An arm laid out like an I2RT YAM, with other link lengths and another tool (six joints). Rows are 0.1 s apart.
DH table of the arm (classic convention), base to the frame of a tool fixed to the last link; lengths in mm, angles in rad. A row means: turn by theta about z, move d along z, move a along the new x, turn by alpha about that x. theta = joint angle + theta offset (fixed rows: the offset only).
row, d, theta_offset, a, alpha
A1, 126.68, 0, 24.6, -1.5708
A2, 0, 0, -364.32, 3.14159
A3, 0, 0.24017, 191.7, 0
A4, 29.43, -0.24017, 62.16, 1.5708
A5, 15.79, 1.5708, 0, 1.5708
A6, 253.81, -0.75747, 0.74, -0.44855
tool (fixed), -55.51, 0, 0, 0
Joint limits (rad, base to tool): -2.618..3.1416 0..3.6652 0..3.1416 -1.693..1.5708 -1.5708..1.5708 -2.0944..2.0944
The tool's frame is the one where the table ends.
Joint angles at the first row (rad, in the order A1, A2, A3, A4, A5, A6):
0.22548 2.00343 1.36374 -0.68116 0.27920 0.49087
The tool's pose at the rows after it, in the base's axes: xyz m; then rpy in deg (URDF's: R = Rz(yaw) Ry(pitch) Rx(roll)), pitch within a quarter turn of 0, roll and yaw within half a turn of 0:
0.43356 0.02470 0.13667 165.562 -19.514 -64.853
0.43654 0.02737 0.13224 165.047 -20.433 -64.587
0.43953 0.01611 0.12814 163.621 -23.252 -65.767
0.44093 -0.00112 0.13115 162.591 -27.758 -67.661
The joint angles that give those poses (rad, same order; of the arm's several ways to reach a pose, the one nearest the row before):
0.24689 1.99264 1.35298 -0.66276 0.28829 0.49237
0.26075 2.00945 1.35602 -0.65657 0.30823 0.50003
0.26079 2.03096 1.36065 -0.65959 0.36645 0.51692
0.26077 2.03865 1.35911 -0.66418 0.45389 0.53988

